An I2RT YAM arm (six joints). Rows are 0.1 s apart.
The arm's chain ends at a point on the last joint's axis. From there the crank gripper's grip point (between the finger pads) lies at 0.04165 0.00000 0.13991 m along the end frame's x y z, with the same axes.
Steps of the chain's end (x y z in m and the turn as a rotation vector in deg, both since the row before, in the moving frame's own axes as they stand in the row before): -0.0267, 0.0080, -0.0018, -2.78, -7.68, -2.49; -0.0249, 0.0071, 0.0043, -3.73, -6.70, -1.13; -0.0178, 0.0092, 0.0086, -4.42, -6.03, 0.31; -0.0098, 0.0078, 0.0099, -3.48, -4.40, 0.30; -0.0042, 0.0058, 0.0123, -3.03, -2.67, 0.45; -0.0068, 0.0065, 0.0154, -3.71, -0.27, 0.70; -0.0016, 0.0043, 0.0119, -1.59, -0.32, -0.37
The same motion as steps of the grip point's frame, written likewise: -0.0456, 0.0135, 0.0024, -2.78, -7.68, -2.49; -0.0414, 0.0157, 0.0079, -3.73, -6.70, -1.13; -0.0327, 0.0203, 0.0118, -4.42, -6.03, 0.31; -0.0207, 0.0166, 0.0124, -3.48, -4.40, 0.30; -0.0108, 0.0135, 0.0139, -3.03, -2.67, 0.45; -0.0075, 0.0161, 0.0153, -3.71, -0.27, 0.70; -0.0024, 0.0079, 0.0121, -1.59, -0.32, -0.37
